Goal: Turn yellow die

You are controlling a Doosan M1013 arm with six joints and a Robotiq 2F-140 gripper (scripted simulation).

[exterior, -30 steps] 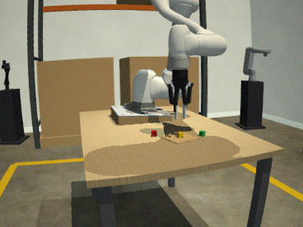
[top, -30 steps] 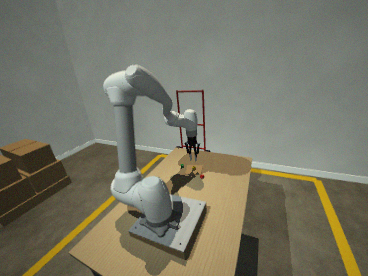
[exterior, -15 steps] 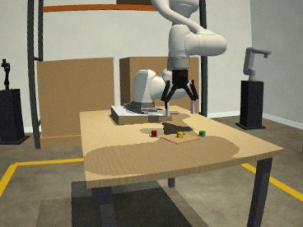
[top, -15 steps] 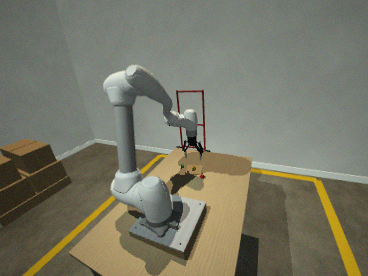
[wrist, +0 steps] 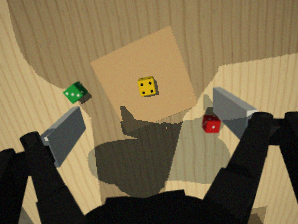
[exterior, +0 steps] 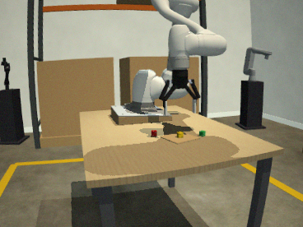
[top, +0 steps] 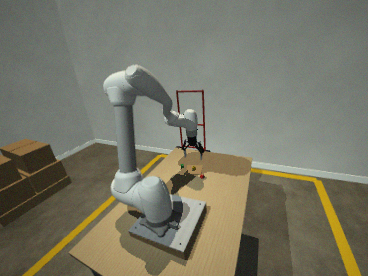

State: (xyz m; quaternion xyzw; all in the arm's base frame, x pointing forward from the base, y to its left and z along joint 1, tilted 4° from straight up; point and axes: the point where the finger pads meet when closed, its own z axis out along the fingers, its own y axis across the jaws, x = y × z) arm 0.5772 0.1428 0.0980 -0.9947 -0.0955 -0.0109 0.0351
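My hand is 110 mm above the yellow die. Also, from my hand: green die (120 mm to the left, 120 mm below, 20 mm behind); tan mat (130 mm below); red die (120 mm to the right, 120 mm below, 60 mm behind).
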